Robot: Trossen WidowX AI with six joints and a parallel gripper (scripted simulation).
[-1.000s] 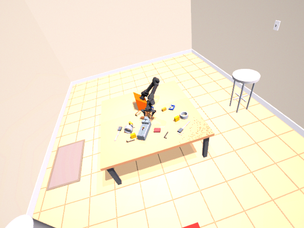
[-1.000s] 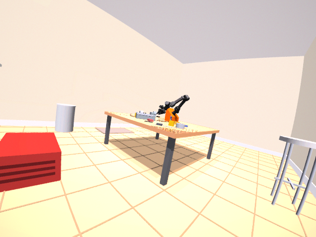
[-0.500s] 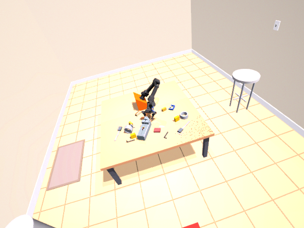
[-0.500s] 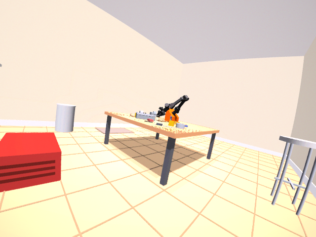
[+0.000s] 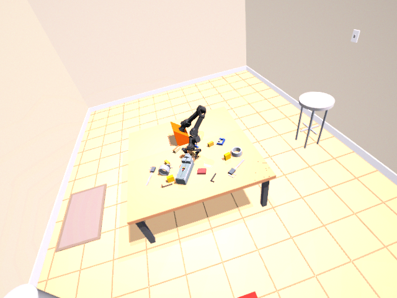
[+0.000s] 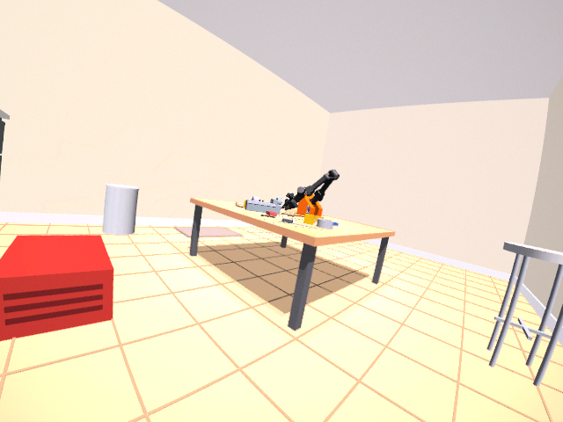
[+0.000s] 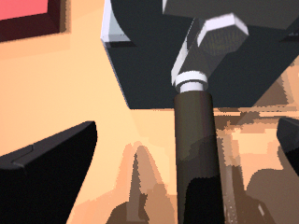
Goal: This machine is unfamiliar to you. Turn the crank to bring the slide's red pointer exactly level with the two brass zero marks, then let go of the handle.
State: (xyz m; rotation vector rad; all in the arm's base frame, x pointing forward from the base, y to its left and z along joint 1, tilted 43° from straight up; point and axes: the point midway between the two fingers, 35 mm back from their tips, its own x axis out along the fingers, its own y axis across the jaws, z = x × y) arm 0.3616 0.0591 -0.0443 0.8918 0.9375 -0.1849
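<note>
My gripper tip is 2 cm below the dark crank handle, 2 cm past it and 1 cm to the right of it. The rest, counted from my gripper tip: red pointer (16 cm ahead, 10 cm to the right, 4 cm above); red block (18 cm ahead, 6 cm to the left, 3 cm below).
</note>
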